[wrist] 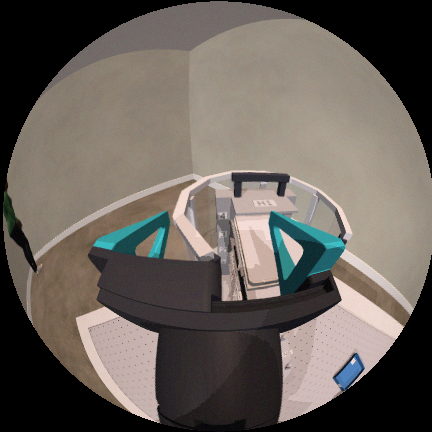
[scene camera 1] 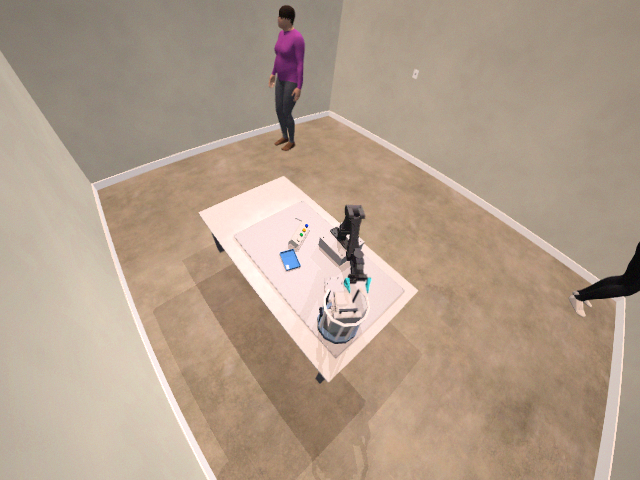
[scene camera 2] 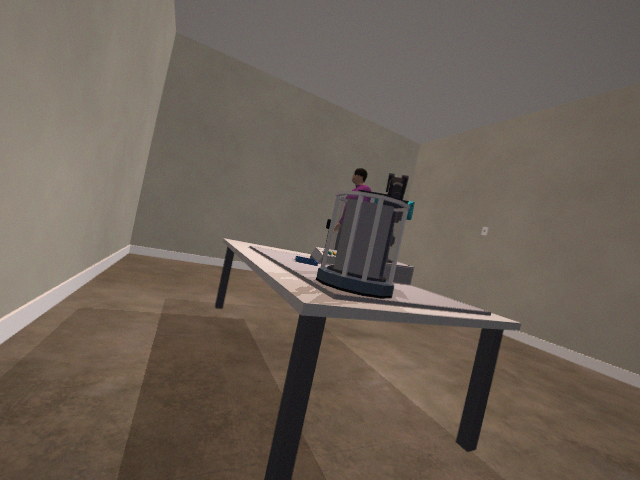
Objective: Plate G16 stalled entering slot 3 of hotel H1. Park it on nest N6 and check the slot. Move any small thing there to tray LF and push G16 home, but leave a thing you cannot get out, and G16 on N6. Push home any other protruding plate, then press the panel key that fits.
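Frame: origin at the arm's base, x ahead, y left, z up, level; metres.
Seen in the pictures: gripper, fingertip midpoint: (wrist: 218,216) (scene camera 1: 358,293) (scene camera 2: 393,204); arm's base, origin of the base link: (scene camera 1: 341,238).
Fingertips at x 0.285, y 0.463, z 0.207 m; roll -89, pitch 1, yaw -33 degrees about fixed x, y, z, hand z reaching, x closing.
Observation:
Pixels of each thing's top centre, then the offset from my fingertips to it. "*": a spot on its surface instead.
- Hotel H1, middle of its top: (wrist: 274,184) (scene camera 2: 372,194) (scene camera 1: 347,301) 0.087 m ahead, 0.006 m left, 0.010 m up
- round cage with a white rim, surface spot: (wrist: 182,206) * 0.017 m back, 0.050 m left, 0.009 m down
- blue base, surface spot: (scene camera 2: 356,283) * 0.137 m ahead, 0.119 m left, 0.270 m down
- pale flat plate-like surface, surface spot: (wrist: 257,257) * 0.035 m ahead, 0.027 m right, 0.057 m down
- blue tray, middle of its top: (scene camera 2: 306,258) (scene camera 1: 290,258) 0.098 m ahead, 0.538 m right, 0.283 m down
- key panel, middle of its top: (scene camera 2: 329,249) (scene camera 1: 300,229) 0.072 m back, 0.687 m right, 0.216 m down
- dark handle bar, surface spot: (wrist: 260,177) * 0.100 m ahead, 0.041 m left, 0.005 m up
Hotel H1 (scene camera 2: 361,237) (wrist: 240,204) is a tall grey rack inside a round cage with a white rim (wrist: 182,206) and a blue base (scene camera 2: 356,283). In the wrist view a pale flat plate-like surface (wrist: 257,257) with rounded corners shows at its open side. Which slot it belongs to, and whether it is G16, I cannot tell. My gripper (scene camera 1: 357,285) (wrist: 218,216) is wide open and empty, its teal fingers above and beside the cage rim. The blue tray (scene camera 1: 290,259) (scene camera 2: 306,260) (wrist: 350,371) lies flat. The key panel (scene camera 1: 295,240) has coloured keys. N6 is not readable.
The black arm (scene camera 1: 353,232) rises from a grey mount (scene camera 1: 333,252) on the table's pegboard. A dark handle bar (wrist: 260,177) stands behind the hotel's top. A person in purple (scene camera 1: 289,56) stands beyond the table; another person's legs (scene camera 1: 607,290) show at the right.

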